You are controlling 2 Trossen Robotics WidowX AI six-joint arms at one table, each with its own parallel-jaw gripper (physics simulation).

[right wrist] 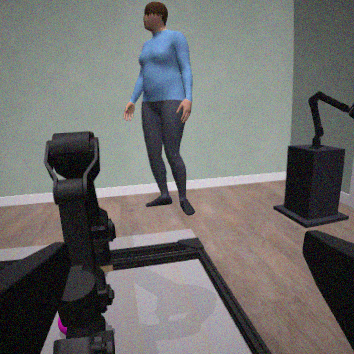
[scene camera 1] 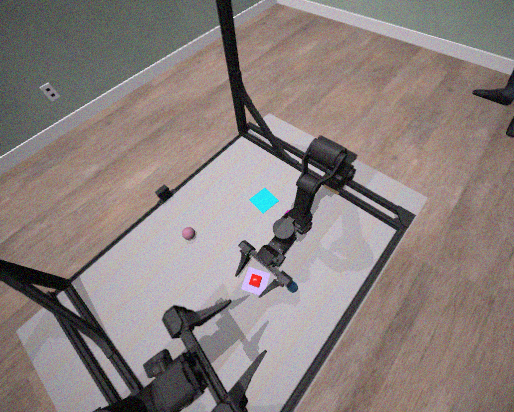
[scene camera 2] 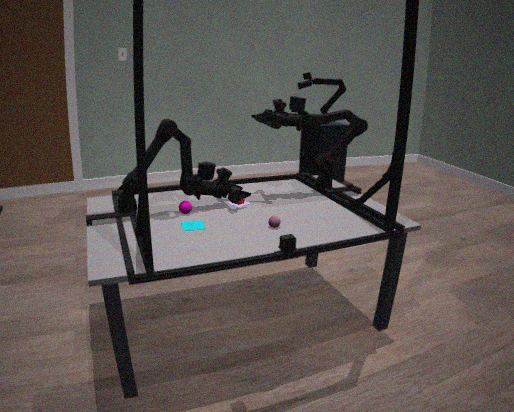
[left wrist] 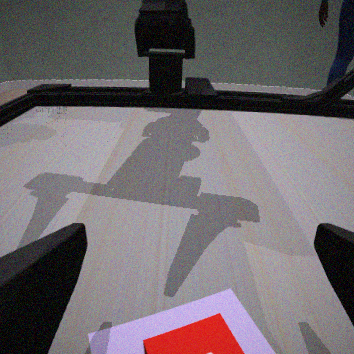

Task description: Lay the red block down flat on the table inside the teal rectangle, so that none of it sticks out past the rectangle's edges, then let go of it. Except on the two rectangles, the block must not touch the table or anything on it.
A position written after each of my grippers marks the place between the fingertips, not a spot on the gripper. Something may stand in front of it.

My left gripper (scene camera 1: 247, 286) is open and touches a dark blue cylinder. My right gripper (scene camera 1: 247, 324) is open, holding nothing. The table carries a red block (left wrist: 213, 327). Also in view: a lilac rectangle (left wrist: 225, 302).
My left gripper shows as well in the left wrist view (left wrist: 202, 235). My right gripper also shows in the right wrist view (right wrist: 187, 248). The right wrist view misses the red block: it is out of frame.
